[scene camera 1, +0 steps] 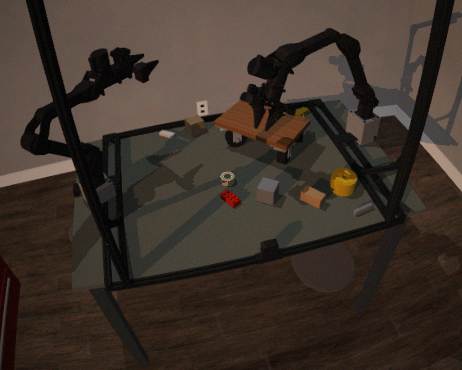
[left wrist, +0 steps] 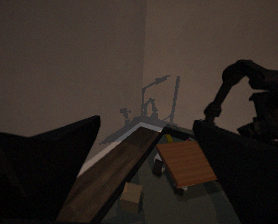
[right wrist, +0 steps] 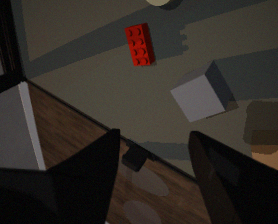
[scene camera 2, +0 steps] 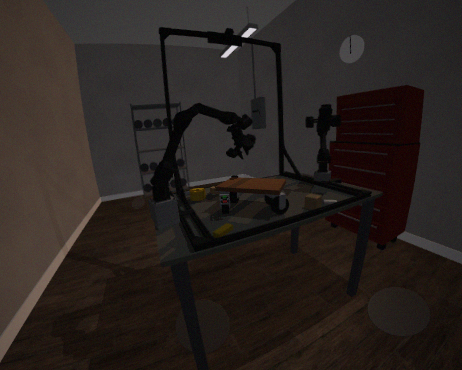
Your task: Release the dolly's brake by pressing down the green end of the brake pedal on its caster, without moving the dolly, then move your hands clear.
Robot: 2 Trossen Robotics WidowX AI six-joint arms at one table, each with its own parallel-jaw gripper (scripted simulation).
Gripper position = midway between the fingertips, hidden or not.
Observation:
In view: the left gripper (scene camera 1: 151, 57), the right gripper (scene camera 1: 260, 129), a grey cube (right wrist: 203, 92) and a red brick (right wrist: 138, 37).
The left gripper shows as well in the left wrist view (left wrist: 147, 122). The right gripper also shows in the right wrist view (right wrist: 154, 137). The left wrist view misses the grey cube: it is out of frame. The left wrist view does not show the red brick: it is out of frame.

